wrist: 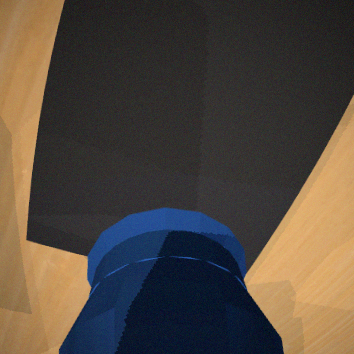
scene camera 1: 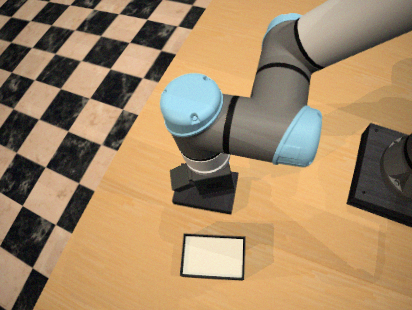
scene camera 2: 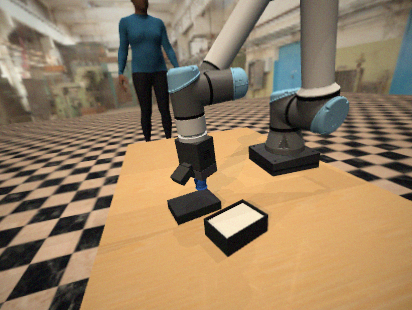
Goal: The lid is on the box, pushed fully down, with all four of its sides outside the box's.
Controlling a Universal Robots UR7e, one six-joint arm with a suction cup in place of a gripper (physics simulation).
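Places are measured from the arm's base along level axes (x ahead, y left, z up), in metres.
Pixels of known places: hand at its tool point: (wrist: 166, 278) (scene camera 2: 201, 186); arm's base at its link origin: (scene camera 1: 411, 170) (scene camera 2: 284, 147).
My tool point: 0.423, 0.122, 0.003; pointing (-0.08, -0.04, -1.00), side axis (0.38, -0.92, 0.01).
Note:
For each thing: its top centre in the pictures, then the offset to it from my tool point, as dx, dy, dz. "pt": a spot on its surface instead. Level surfaces: height alone.
- black lid at its top centre: (wrist: 199, 115) (scene camera 1: 205, 186) (scene camera 2: 193, 200) +0.028, -0.001, -0.038
- open black box at its top centre: (scene camera 1: 213, 256) (scene camera 2: 235, 216) -0.025, +0.144, -0.017
- cream-coloured filling at a spot on its surface: (scene camera 1: 213, 256) (scene camera 2: 235, 219) pt -0.025, +0.144, -0.025
- wooden table at its surface level: dz -0.064
The black lid (scene camera 1: 205, 204) (scene camera 2: 194, 207) (wrist: 165, 100) lies flat on the table, closed side up, beside the box and apart from it. The open black box (scene camera 1: 212, 277) (scene camera 2: 218, 240) stands upright and holds a cream-coloured filling (scene camera 1: 213, 256) (scene camera 2: 236, 219) a little below its rim. My blue suction cup (scene camera 2: 201, 187) (wrist: 167, 219) points down over the lid, very close to its top near the far edge in scene camera 2; whether they touch I cannot tell. The suction cup is open, with nothing lifted. In scene camera 1 my wrist hides the cup and part of the lid.
The arm's black base plate (scene camera 1: 364, 170) (scene camera 2: 284, 165) stands on the wooden table (scene camera 1: 125, 240) (scene camera 2: 150, 270), beyond the box in scene camera 2. The table's long edge runs past the lid's side. A person (scene camera 2: 145, 55) stands on the checkered floor behind the table.

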